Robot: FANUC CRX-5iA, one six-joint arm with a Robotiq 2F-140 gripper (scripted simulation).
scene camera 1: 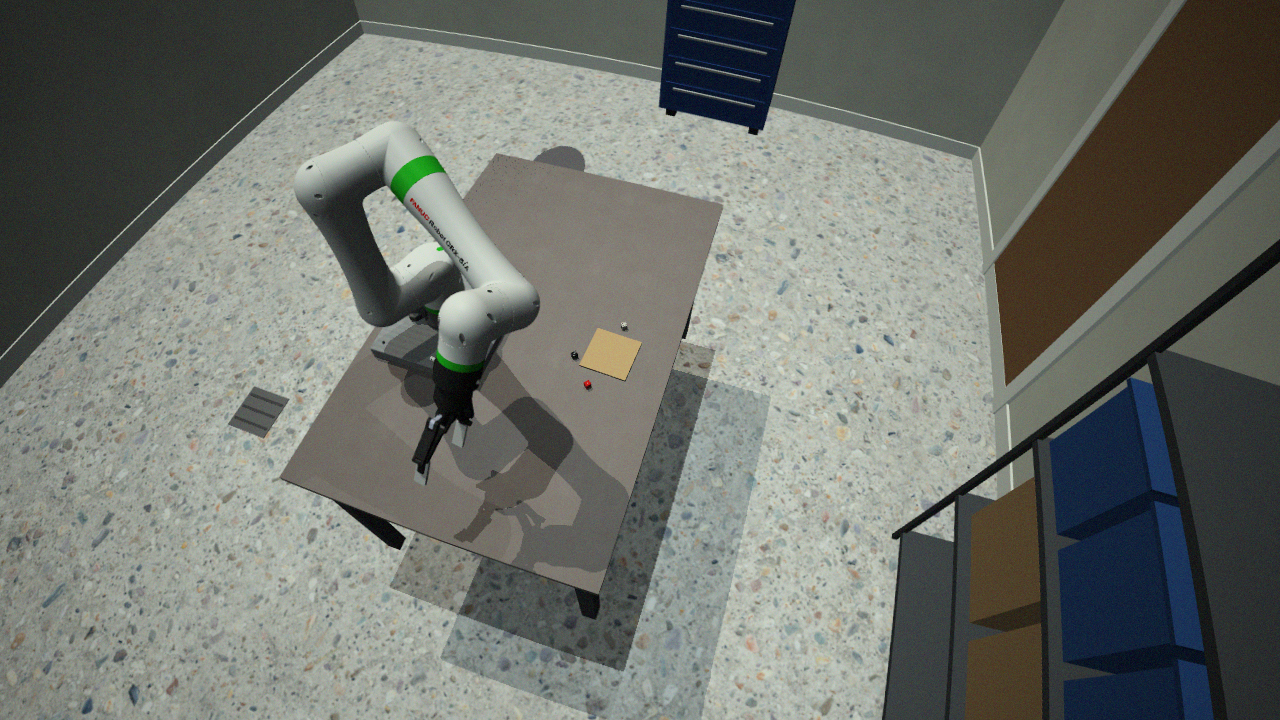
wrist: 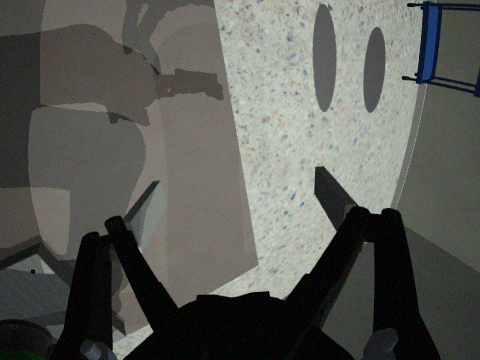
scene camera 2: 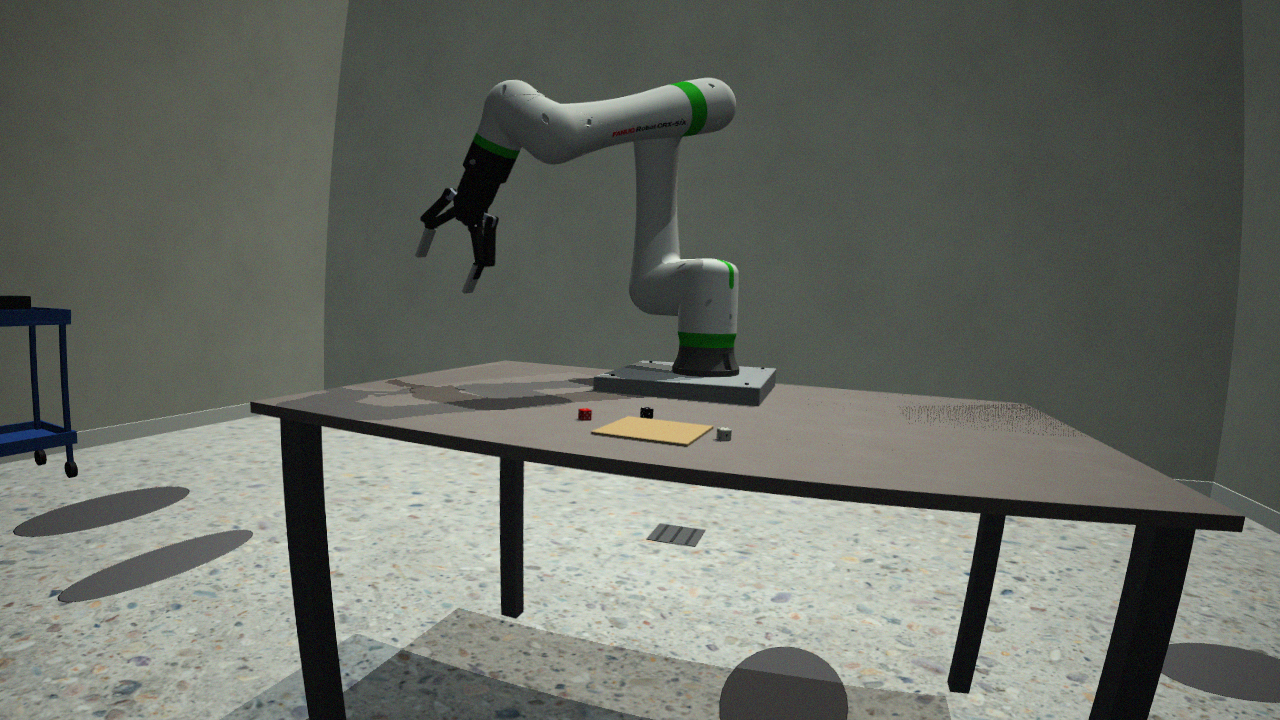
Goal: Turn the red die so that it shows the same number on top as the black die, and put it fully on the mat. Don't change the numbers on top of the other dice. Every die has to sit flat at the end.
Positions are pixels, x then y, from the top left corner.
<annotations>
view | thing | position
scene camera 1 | my gripper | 439,462
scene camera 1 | tan mat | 611,354
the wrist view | my gripper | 238,187
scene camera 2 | my gripper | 443,273
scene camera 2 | tan mat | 634,428
</annotations>
